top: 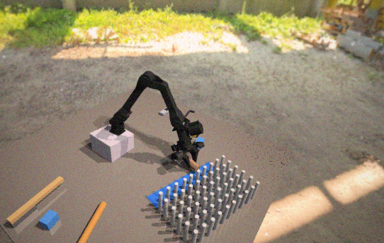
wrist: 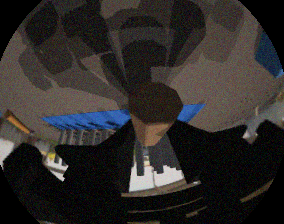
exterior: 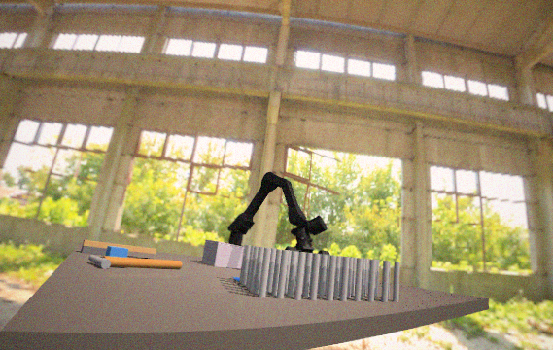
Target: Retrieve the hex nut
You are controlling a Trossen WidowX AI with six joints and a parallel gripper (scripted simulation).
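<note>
Right now my gripper tip is 2 cm short of the blue taped strip, 10 cm to the left of it and 3 cm above it. The rest, counted from my gripper tip: yellow block 13 cm behind, 31 cm to the left, 1 cm below.
</note>
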